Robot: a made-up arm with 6 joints.
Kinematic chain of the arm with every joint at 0, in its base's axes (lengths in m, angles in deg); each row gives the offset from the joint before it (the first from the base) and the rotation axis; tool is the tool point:
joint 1: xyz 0 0 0.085 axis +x
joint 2: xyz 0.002 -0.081 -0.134 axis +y
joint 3: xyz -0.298 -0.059 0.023 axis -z
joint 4: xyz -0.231 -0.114 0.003 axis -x
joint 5: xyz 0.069 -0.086 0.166 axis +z
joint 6: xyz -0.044 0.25 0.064 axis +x
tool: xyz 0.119 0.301 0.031
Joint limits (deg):
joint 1: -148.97..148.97
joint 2: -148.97..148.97
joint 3: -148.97..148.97
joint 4: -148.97..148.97
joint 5: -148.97..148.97
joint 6: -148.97..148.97
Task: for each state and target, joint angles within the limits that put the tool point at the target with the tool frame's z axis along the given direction. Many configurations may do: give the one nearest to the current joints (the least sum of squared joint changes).
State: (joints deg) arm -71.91 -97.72 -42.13 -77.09 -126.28 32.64
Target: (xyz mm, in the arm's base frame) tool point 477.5 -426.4 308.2 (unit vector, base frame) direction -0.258 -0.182 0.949
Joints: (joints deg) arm -45.64 -64.76 -46.07 -83.72 -138.79 29.24
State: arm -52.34 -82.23 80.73 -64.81 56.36 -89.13
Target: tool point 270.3 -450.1 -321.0 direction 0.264 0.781 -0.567
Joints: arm -41.66 -120.92 43.93 -70.72 93.57 -135.10
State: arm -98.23 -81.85 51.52 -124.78 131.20 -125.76
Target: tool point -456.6 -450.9 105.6 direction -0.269 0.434 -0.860
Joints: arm -76.81 -31.51 26.58 -136.55 123.45 -141.61
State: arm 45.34 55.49 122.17 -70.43 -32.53 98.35
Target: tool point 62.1 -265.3 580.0 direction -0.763 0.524 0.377
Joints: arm 43.49 43.28 141.42 -32.36 -0.65 93.58
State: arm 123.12 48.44 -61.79 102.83 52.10 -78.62
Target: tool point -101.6 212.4 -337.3 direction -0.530 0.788 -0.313
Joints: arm 111.71 72.17 -52.21 142.09 11.63 -83.01
